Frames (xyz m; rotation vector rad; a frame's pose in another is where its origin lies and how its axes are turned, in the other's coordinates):
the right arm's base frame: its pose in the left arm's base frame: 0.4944 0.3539 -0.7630 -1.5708 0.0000 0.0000
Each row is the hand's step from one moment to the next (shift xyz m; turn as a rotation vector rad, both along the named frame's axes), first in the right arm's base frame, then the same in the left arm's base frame.
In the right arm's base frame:
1: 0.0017 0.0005 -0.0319 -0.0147 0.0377 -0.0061
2: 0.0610 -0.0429 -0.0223 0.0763 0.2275 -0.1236
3: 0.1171 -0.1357 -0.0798 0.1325 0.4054 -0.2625
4: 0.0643 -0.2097 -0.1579 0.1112 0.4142 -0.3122
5: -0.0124 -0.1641 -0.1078 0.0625 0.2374 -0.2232
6: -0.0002 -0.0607 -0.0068 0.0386 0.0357 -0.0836
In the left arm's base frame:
1: 0.0017 -0.0319 -0.0005 -0.0147 -0.0061 -0.0377
2: 0.0610 -0.0223 0.0429 0.0763 -0.1236 -0.2275
3: 0.1171 -0.0798 0.1357 0.1325 -0.2625 -0.4054
4: 0.0643 -0.1579 0.2097 0.1112 -0.3122 -0.4142
5: -0.0124 -0.1078 0.1641 0.0625 -0.2232 -0.2374
6: -0.0002 -0.0068 0.0607 0.0386 -0.0836 -0.0357

